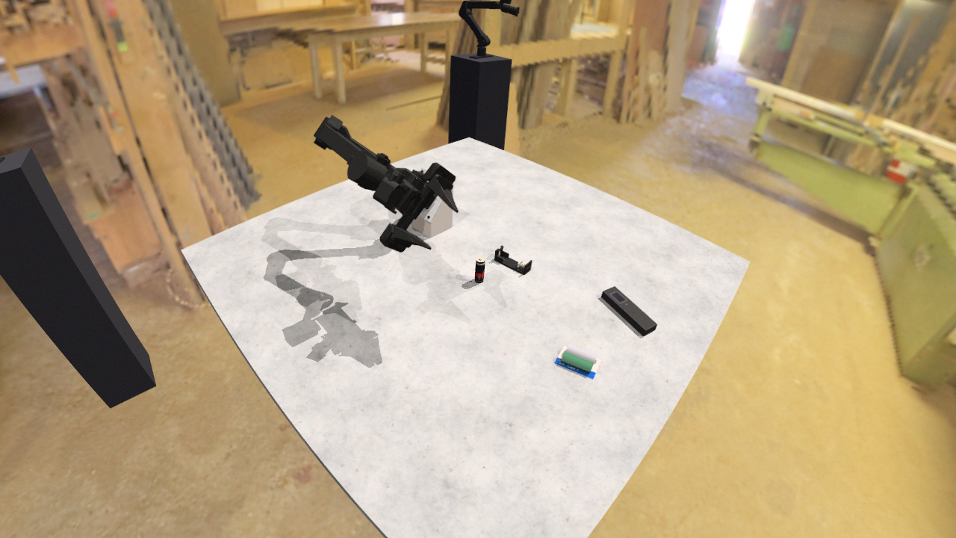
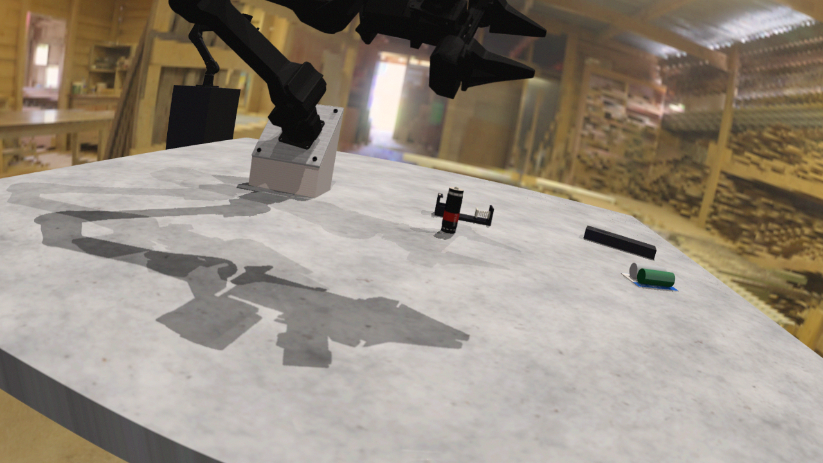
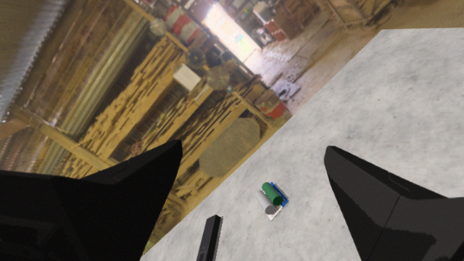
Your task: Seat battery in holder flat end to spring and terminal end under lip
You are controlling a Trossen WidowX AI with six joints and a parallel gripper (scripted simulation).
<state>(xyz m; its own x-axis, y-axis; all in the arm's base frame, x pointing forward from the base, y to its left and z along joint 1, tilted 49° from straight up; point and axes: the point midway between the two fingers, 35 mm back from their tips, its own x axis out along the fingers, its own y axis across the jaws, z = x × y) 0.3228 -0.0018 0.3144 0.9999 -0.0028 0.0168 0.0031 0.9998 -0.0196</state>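
Right now the battery is 24 cm below my gripper tip, 19 cm to the left of it and 9 cm behind it. Also, from my gripper tip: grey metal contact (31 cm to the left, 26 cm below, 6 cm behind); black bar-shaped device (39 cm to the left, 26 cm below, 24 cm ahead).
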